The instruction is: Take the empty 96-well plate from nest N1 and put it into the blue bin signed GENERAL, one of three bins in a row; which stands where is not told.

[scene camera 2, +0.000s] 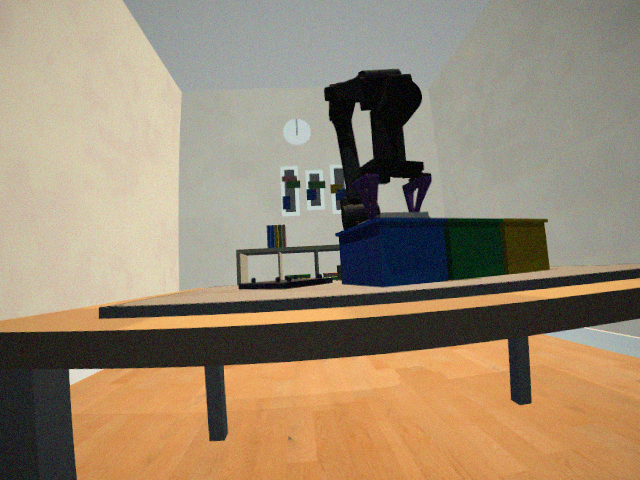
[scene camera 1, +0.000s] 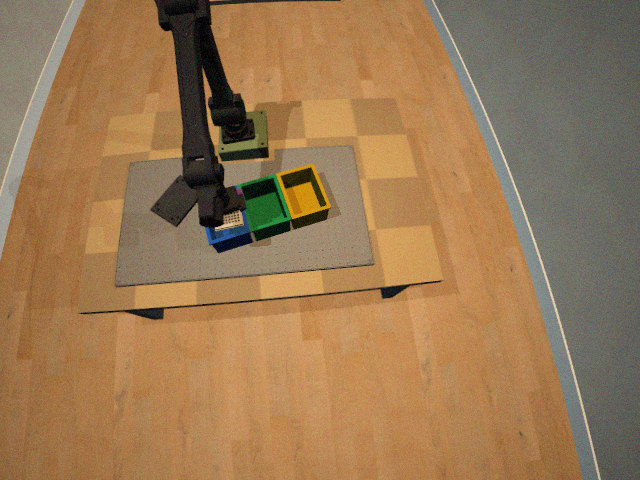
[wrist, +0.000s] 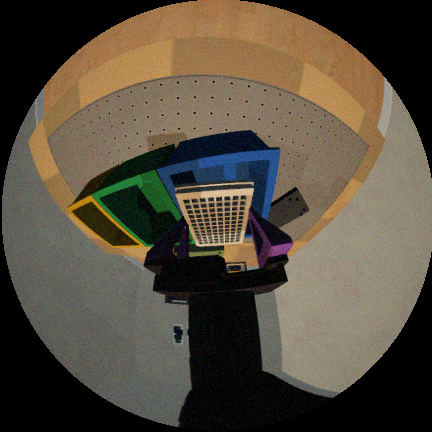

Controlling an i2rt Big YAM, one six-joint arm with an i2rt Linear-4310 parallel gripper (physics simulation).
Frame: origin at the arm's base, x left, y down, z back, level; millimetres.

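Seen in the pictures: gripper, between the fingertips: point(scene camera 1: 227, 214) point(wrist: 216, 213); arm's base, origin of its link: point(scene camera 1: 238, 132).
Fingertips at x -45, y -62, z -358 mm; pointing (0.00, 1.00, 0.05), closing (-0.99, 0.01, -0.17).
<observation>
Offsets run from my fingertips to a thing's middle. "spot": to the spot under its first point. Level surfaces: height alone.
The 96-well plate {dy +0, dx -1, dz +17 mm} point(scene camera 1: 230, 220) point(scene camera 2: 408, 214) point(wrist: 220, 215) is pale, with a grid of dark square wells. My gripper point(scene camera 2: 393, 213) point(wrist: 216, 213) is shut on it, one purple finger at each side. The plate is about level, over the opening of the blue bin point(scene camera 1: 232, 243) point(scene camera 2: 408, 253) point(wrist: 225, 141), at or slightly above rim height. The blue bin is at the left end of the row in scene camera 1. Its sign cannot be read. In scene camera 1 the arm hides the fingertips and part of the bin. A dark rectangular base {dy +97, dx -189, dz +133 mm} point(scene camera 1: 174, 201) point(wrist: 290, 207) lies beside the bin; no N1 label is readable.
The green bin point(scene camera 1: 273, 228) point(scene camera 2: 474, 249) point(wrist: 145, 162) adjoins the blue bin, and the yellow bin {spot: dy +37, dx +255, dz -25 mm} point(scene camera 1: 311, 215) point(scene camera 2: 525, 248) point(wrist: 82, 201) is beyond it. All stand on a grey perforated mat {dy +108 mm} point(scene camera 1: 170, 258). The arm's green base block point(scene camera 1: 261, 144) is behind them.
</observation>
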